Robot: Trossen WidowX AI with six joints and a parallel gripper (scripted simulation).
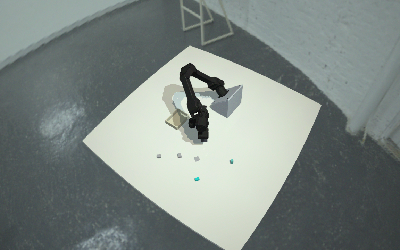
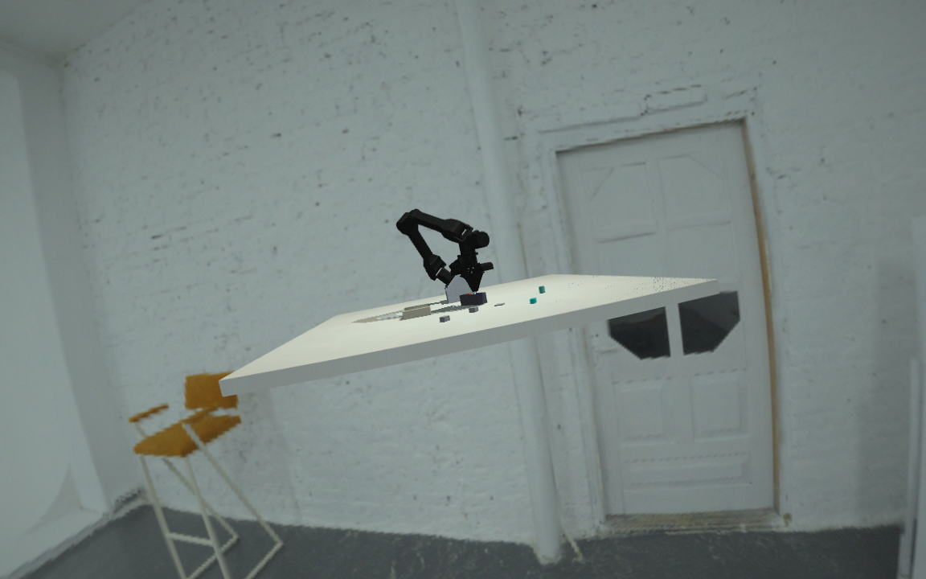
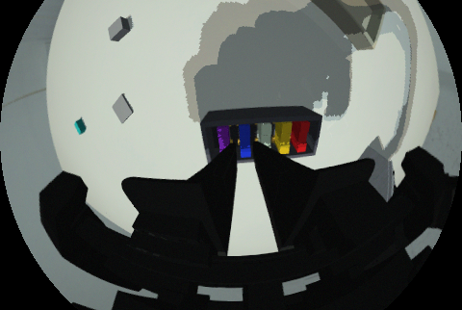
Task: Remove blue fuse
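My gripper tip is 20 mm above the blue fuse. Round my gripper tip: tray 40 mm behind, 230 mm to the right, 40 mm below.
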